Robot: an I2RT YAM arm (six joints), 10 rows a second.
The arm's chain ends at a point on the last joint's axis. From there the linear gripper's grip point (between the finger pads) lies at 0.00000 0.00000 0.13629 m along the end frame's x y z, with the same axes.
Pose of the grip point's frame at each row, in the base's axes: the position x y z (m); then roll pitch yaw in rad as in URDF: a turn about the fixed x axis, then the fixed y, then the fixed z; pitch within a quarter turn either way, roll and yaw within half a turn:
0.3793 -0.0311 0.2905 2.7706 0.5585 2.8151
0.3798 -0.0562 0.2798 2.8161 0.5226 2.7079
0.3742 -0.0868 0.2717 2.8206 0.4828 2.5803
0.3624 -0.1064 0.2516 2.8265 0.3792 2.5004
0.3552 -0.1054 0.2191 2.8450 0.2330 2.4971
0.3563 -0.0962 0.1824 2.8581 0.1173 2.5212
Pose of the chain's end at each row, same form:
0.2997 -0.0563 0.3982 2.7706 0.5585 2.8151
0.3030 -0.0687 0.3917 2.8161 0.5226 2.7079
0.3005 -0.0912 0.3862 2.8206 0.4828 2.5803
0.2987 -0.1116 0.3720 2.8265 0.3792 2.5004
0.3072 -0.1192 0.3459 2.8450 0.2330 2.4971
0.3217 -0.1183 0.3124 2.8581 0.1173 2.5212

